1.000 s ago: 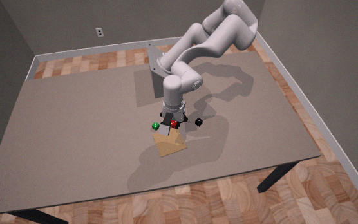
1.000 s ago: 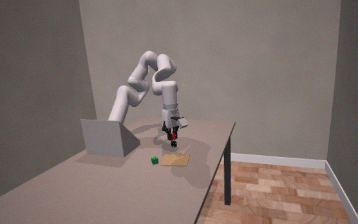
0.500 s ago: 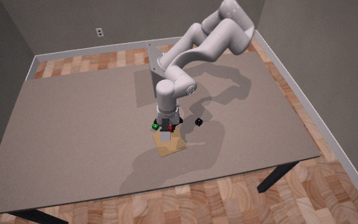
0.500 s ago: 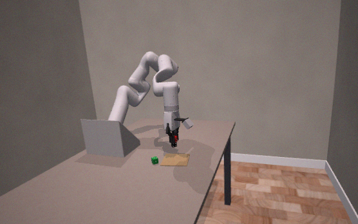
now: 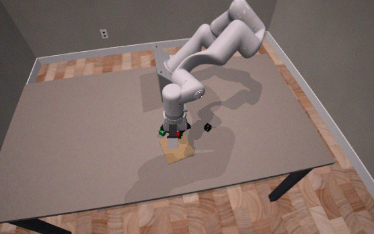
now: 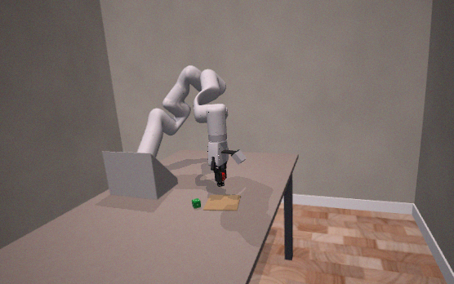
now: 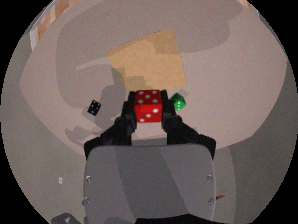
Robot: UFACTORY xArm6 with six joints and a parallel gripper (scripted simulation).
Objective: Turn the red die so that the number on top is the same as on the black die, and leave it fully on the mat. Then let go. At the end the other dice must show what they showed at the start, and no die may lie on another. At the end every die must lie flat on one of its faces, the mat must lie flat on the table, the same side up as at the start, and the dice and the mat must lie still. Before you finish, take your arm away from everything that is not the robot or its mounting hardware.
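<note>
My gripper is now 12 cm above the tan mat. Also, from my hand: black die: 6 cm behind, 18 cm to the left, 11 cm below; then green die: 10 cm behind, 5 cm to the right, 11 cm below; then red die: 1 cm below.
</note>
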